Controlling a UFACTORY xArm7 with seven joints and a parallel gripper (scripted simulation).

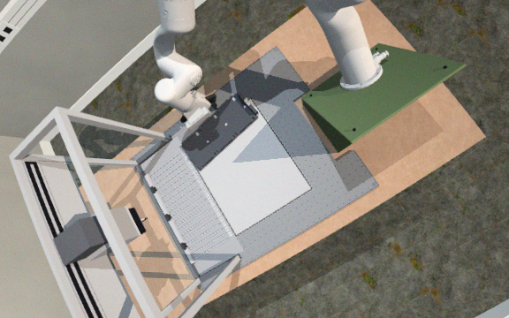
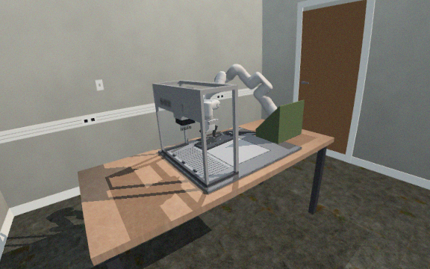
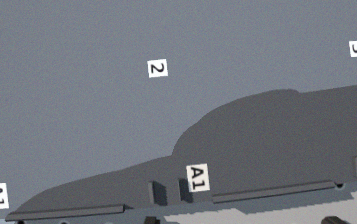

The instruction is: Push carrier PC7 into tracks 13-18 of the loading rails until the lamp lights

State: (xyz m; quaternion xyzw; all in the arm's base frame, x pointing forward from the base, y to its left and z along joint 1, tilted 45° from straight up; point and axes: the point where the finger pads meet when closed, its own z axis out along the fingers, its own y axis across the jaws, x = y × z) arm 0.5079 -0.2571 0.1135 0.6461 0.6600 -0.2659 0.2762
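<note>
My gripper is now 10 cm to the right of the carrier PC7.
</note>
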